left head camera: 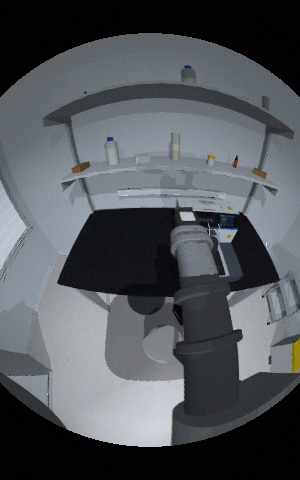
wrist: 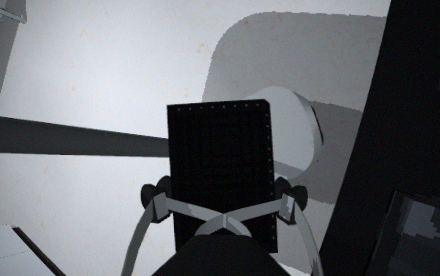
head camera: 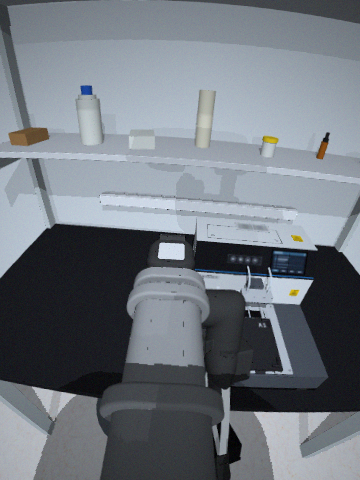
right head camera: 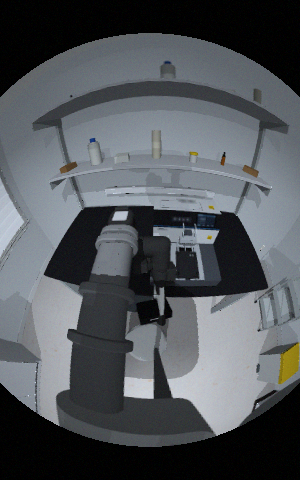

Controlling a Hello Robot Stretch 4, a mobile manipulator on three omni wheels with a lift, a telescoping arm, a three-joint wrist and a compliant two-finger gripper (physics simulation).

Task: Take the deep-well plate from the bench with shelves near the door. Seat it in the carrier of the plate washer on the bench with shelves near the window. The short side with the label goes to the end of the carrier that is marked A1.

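Frame: origin at the robot's base, x ahead, y left, z up, level; metres.
Seen in the pictures: gripper, fingertip midpoint: (wrist: 223, 191) (right head camera: 157, 312); robot's base at its link origin: (left head camera: 162, 342) (wrist: 278, 138) (right head camera: 146, 340).
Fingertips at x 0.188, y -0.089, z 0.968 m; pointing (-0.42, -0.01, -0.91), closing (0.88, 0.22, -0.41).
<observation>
Pixels of each thing's middle, then the offset from my fingertips to it. "pt": a spot on its surface instead. Level surfaces: height alone.
- black deep-well plate at the middle of its body: (wrist: 222, 176) (head camera: 200, 442) (right head camera: 153, 310) 0.006 m ahead, 0.019 m left, 0.025 m up
- plate washer at the middle of its body: (head camera: 251, 294) (right head camera: 186, 238) (left head camera: 209, 238) 0.361 m ahead, 0.149 m right, 0.055 m up
- A1 mark at a spot on its surface: (head camera: 262, 325) pt 0.283 m ahead, 0.173 m right, 0.014 m up
- black bench top at its surface level: 0.081 m down
- shelf at its surface level: 0.376 m up
The black deep-well plate (wrist: 220, 145) (right head camera: 150, 311) (head camera: 233, 444) is held level in my gripper (wrist: 223, 191). The fingertip pads press on its two long sides. In the wrist view a cut corner shows at the plate's upper right; no label can be made out. The plate hangs over the floor in front of the bench's front edge. The plate washer (head camera: 295, 227) (right head camera: 166, 235) (left head camera: 231, 260) stands on the right part of the bench. Its dark carrier (head camera: 267, 347) (right head camera: 186, 267) has the A1 mark (head camera: 262, 325) at the end towards the washer's body. My arm hides the carrier's left part in the head view.
The black bench top (head camera: 75, 300) (left head camera: 120, 250) (wrist: 385, 100) lies ahead. A shelf (head camera: 175, 156) above it bears bottles and boxes. A dark stool seat (left head camera: 146, 301) shows under the bench's front edge. A cart (right head camera: 268, 309) and a yellow-faced box (right head camera: 289, 363) stand at the right.
</observation>
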